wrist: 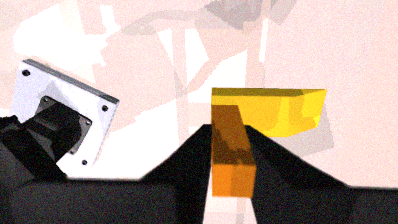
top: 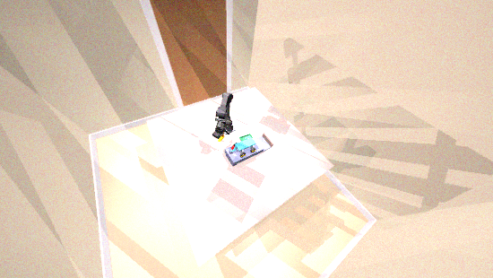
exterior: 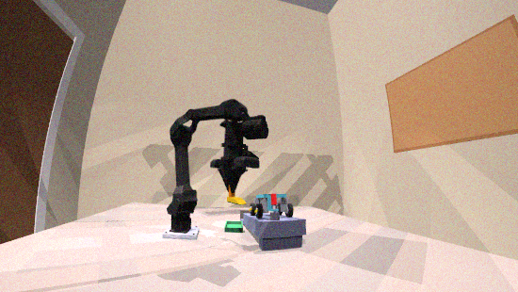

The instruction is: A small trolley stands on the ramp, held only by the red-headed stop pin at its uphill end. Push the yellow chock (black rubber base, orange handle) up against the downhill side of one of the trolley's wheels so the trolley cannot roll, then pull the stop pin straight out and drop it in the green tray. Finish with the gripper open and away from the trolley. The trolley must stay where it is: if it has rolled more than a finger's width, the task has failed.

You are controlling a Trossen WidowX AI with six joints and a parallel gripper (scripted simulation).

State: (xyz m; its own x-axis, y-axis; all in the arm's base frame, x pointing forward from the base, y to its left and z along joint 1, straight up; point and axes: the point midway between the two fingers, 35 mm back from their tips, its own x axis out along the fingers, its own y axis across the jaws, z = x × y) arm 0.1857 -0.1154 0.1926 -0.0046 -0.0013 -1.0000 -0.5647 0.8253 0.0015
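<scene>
The red-headed stop pin is 140 mm ahead of my gripper tip, 30 mm to the left of it and 40 mm below it. From my gripper tip the other things lie so: green tray (10 mm ahead, 240 mm to the left, 180 mm below); then yellow chock (10 mm ahead, 20 mm to the right, 10 mm below); then teal trolley (140 mm ahead, 150 mm to the left, 60 mm below).
</scene>
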